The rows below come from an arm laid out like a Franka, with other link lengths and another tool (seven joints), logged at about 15 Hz.
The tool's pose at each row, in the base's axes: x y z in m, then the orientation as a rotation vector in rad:
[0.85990 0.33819 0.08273 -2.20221 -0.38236 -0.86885]
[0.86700 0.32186 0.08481 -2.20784 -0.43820 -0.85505]
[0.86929 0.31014 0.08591 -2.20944 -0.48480 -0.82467]
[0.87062 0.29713 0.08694 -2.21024 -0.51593 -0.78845]
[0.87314 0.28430 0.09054 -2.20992 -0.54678 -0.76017]
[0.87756 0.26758 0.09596 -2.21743 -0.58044 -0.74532]
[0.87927 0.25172 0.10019 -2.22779 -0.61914 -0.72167]
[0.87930 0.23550 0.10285 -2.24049 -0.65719 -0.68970]
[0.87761 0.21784 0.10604 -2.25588 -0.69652 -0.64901]
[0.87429 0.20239 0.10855 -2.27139 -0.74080 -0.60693]
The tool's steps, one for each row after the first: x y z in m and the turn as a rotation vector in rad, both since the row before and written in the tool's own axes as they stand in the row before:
[0.00645 0.01376 -0.00951 0.00819 -0.02747 -0.03505]
[0.00179 0.00869 -0.00807 0.01567 -0.03351 -0.02222]
[0.00046 0.00897 -0.00957 0.01606 -0.03224 -0.00928]
[0.00268 0.00809 -0.01055 0.01353 -0.02702 -0.01206]
[0.00431 0.01069 -0.01399 0.00131 -0.02271 -0.01929]
[0.00118 0.00916 -0.01367 0.00192 -0.03080 -0.02004]
[-0.00175 0.00911 -0.01357 0.00232 -0.03657 -0.01692]
[-0.00368 0.00863 -0.01539 0.00245 -0.04335 -0.01517]
[-0.00544 0.00643 -0.01361 0.00179 -0.04585 -0.01849]

